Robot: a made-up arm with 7 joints. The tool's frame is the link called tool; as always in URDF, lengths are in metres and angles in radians. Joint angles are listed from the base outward. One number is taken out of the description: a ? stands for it. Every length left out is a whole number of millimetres.
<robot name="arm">
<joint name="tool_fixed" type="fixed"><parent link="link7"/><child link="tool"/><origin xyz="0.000 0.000 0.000"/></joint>
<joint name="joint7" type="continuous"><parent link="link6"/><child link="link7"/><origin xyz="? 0.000 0.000" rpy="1.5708 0.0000 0.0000"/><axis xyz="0 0 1"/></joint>
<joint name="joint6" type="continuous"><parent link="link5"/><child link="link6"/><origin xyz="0.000 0.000 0.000" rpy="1.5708 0.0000 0.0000"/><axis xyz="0 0 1"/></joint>
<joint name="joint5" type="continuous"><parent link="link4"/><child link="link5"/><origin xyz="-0.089 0.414 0.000" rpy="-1.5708 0.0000 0.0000"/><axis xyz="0 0 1"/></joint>
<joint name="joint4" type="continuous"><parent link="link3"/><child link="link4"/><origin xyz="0.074 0.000 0.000" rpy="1.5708 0.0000 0.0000"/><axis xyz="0 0 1"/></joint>
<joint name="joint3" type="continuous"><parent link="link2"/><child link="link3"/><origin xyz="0.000 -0.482 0.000" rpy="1.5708 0.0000 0.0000"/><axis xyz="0 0 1"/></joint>
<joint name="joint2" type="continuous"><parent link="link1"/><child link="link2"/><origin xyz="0.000 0.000 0.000" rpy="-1.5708 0.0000 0.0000"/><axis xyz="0 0 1"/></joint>
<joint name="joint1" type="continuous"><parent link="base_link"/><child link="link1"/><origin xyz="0.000 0.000 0.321"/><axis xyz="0 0 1"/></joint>
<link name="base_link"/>
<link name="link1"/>
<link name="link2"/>
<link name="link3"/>
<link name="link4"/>
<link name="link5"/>
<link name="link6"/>
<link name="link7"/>
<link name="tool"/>
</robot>
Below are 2 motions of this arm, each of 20 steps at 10 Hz.
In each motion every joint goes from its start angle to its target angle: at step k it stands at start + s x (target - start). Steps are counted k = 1, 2, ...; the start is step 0. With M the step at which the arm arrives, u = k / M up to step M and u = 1 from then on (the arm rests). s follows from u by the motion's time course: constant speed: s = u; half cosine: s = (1 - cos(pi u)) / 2; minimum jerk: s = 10 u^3 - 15 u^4 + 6 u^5.
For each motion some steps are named. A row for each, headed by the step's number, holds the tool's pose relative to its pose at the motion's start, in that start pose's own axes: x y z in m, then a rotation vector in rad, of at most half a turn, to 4 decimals.
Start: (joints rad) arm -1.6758 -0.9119 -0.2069 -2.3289 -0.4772 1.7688 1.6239
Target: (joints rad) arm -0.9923 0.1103 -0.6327 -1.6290 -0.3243 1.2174 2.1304
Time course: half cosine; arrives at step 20
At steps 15, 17, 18, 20:
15: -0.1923 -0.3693 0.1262 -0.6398 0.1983 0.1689
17: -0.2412 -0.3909 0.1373 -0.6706 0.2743 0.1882
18: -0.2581 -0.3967 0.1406 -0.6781 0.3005 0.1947
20: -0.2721 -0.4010 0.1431 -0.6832 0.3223 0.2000

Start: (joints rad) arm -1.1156 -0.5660 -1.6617 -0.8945 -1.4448 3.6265 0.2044
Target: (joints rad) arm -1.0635 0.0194 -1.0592 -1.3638 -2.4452 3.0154 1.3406
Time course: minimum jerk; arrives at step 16
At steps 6, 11, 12, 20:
6: 0.1402 -0.1344 0.0640 0.2495 -0.0146 0.0836
11: 0.3909 -0.4488 0.0325 0.5670 0.0020 0.0622
12: 0.4187 -0.4930 0.0120 0.5965 0.0226 0.0520
20: 0.4525 -0.5512 -0.0211 0.6345 0.0600 0.0400

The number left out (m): 0.093
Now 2 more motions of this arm.
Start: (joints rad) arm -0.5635 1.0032 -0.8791 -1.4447 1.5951 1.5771 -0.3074
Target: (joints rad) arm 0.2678 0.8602 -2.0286 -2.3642 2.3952 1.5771 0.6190
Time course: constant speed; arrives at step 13
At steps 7, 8, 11, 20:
7: -0.2011 -0.0234 -0.1432 0.3837 0.4082 0.5188
8: -0.2375 -0.0226 -0.1648 0.4876 0.4465 0.5729
11: -0.3511 -0.0034 -0.2212 0.8577 0.4935 0.7098
20: -0.4256 0.0255 -0.2481 1.1401 0.4572 0.7814

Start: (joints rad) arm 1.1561 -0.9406 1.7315 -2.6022 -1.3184 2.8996 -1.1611
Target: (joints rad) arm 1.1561 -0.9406 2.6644 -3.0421 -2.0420 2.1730 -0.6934
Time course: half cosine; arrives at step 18
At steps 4, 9, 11, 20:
4: 0.0568 0.0068 -0.0006 0.0425 -0.0104 -0.1350
9: 0.2206 -0.0286 -0.0120 0.0829 -0.1731 -0.5774
11: 0.2746 -0.0659 -0.0175 0.0369 -0.2914 -0.7639
20: 0.3370 -0.1538 -0.0220 -0.1828 -0.5452 -1.0820

